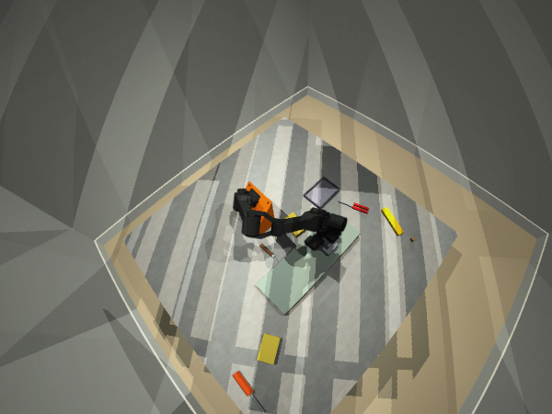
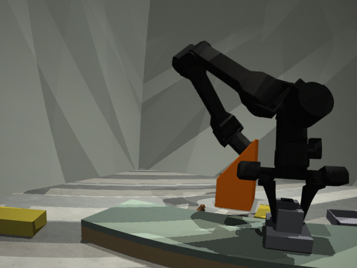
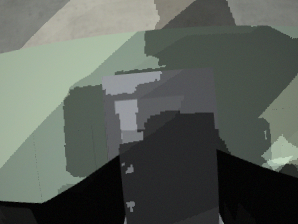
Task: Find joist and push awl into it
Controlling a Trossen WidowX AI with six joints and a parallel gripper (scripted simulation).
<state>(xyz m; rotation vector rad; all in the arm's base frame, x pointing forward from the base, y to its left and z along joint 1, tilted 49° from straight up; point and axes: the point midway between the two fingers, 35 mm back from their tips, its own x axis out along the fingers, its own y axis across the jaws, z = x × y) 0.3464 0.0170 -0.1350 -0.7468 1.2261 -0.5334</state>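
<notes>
Right now the dark-rimmed tray is 220 mm to the left of my gripper tip, 210 mm behind it and 50 mm below it. From my gripper tip the other things lie so: awl: 210 mm to the right, 150 mm behind, 60 mm below; stud finder: 20 mm behind, 20 mm above; yellow bar: 350 mm to the left, 160 mm ahead, 60 mm below.
</notes>
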